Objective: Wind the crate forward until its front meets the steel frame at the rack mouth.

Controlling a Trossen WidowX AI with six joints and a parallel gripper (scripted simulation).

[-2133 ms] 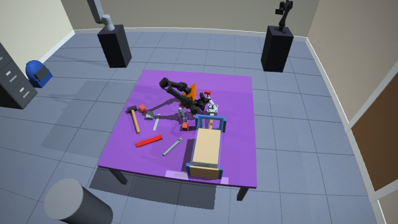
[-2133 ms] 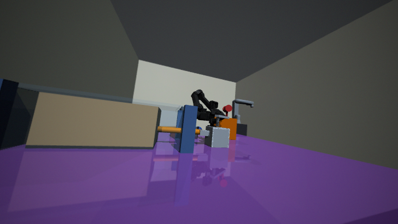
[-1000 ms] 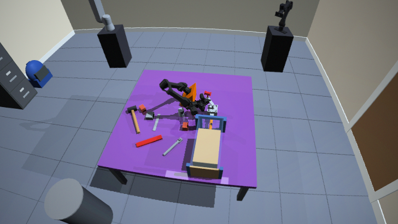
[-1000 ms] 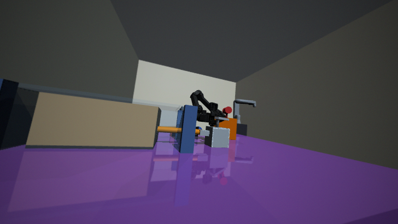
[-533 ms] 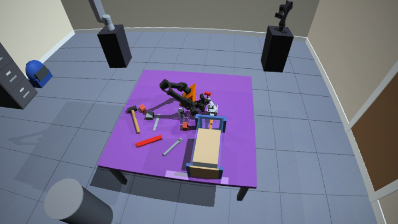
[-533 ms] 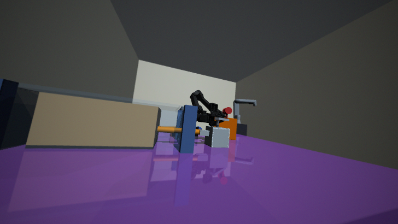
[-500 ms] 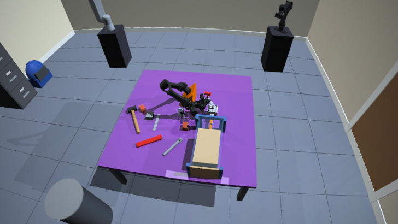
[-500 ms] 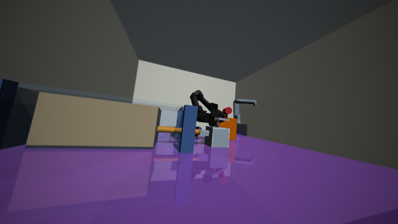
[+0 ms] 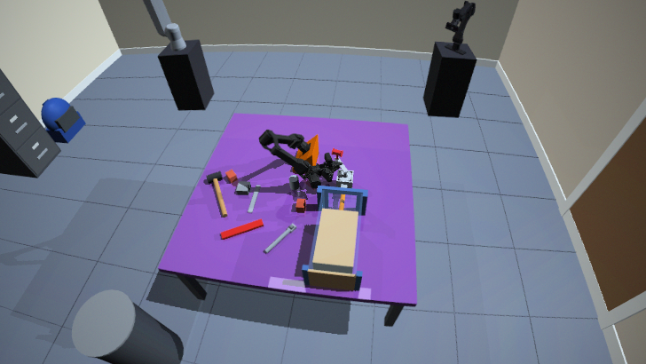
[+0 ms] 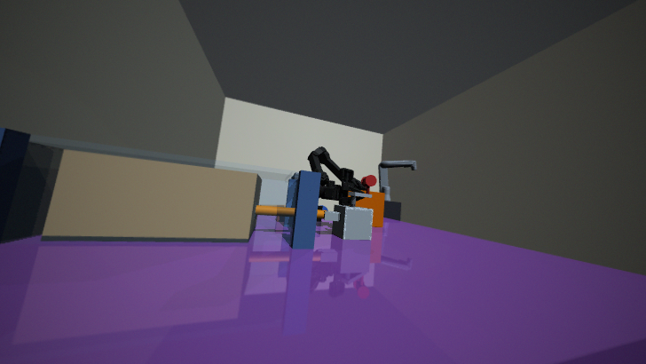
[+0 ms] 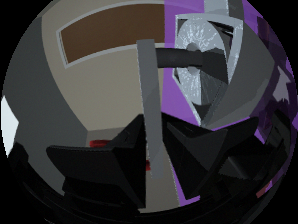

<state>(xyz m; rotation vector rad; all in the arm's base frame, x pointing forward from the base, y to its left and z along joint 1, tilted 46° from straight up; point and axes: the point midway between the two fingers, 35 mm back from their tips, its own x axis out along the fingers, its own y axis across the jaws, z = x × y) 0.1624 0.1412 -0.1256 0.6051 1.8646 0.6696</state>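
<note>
Right now the red knob is 40 mm behind my gripper tip, 30 mm to the right of it and 40 mm above it. Round my gripper tip: grey bar 170 mm ahead, 500 mm to the right, 130 mm below; then grey winch 30 mm ahead, 10 mm to the left, 100 mm below; then winch handle 10 mm behind, 10 mm to the right, 10 mm above.
</note>
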